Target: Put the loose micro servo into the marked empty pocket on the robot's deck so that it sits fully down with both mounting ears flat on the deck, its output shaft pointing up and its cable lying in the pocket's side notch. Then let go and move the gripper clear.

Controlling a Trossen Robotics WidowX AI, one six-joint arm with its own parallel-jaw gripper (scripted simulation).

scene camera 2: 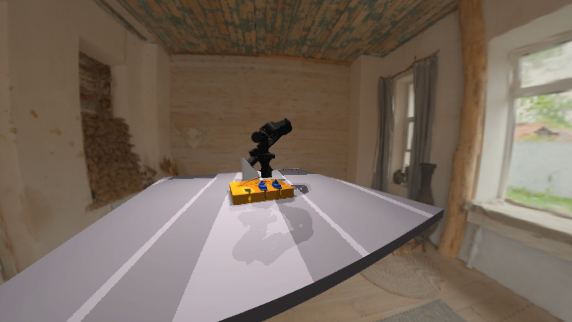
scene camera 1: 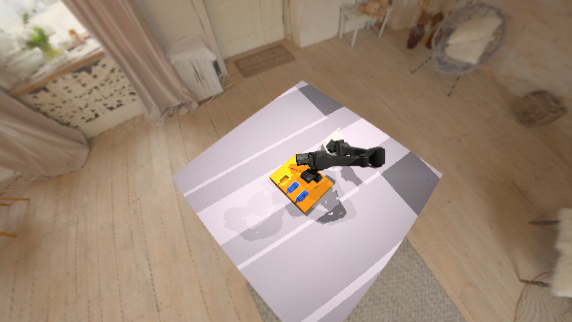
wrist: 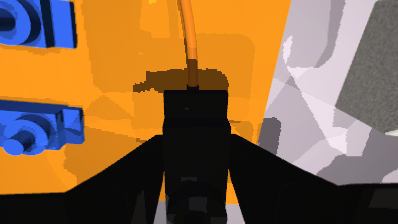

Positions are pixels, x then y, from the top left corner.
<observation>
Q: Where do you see an orange robot deck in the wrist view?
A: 123,63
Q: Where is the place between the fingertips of the gripper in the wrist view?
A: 195,142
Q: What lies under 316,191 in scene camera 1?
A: An orange robot deck.
</observation>
